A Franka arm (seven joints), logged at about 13 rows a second.
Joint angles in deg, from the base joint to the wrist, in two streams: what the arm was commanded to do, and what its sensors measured. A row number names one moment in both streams.
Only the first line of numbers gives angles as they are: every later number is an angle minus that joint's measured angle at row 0.
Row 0, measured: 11.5, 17.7, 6.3, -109.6, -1.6, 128.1, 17.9
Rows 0 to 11, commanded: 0.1, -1.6, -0.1, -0.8, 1.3, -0.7, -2.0; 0.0, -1.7, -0.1, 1.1, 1.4, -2.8, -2.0; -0.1, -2.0, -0.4, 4.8, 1.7, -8.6, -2.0; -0.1, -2.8, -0.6, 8.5, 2.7, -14.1, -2.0; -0.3, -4.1, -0.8, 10.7, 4.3, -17.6, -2.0; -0.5, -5.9, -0.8, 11.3, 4.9, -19.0, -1.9; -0.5, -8.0, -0.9, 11.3, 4.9, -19.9, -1.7; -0.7, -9.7, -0.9, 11.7, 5.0, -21.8, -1.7; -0.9, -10.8, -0.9, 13.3, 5.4, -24.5, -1.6; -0.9, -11.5, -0.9, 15.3, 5.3, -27.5, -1.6; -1.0, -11.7, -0.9, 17.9, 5.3, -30.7, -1.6; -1.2, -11.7, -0.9, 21.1, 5.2, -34.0, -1.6
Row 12, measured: -0.8, -11.6, -0.7, 15.5, 3.8, -28.5, -0.2
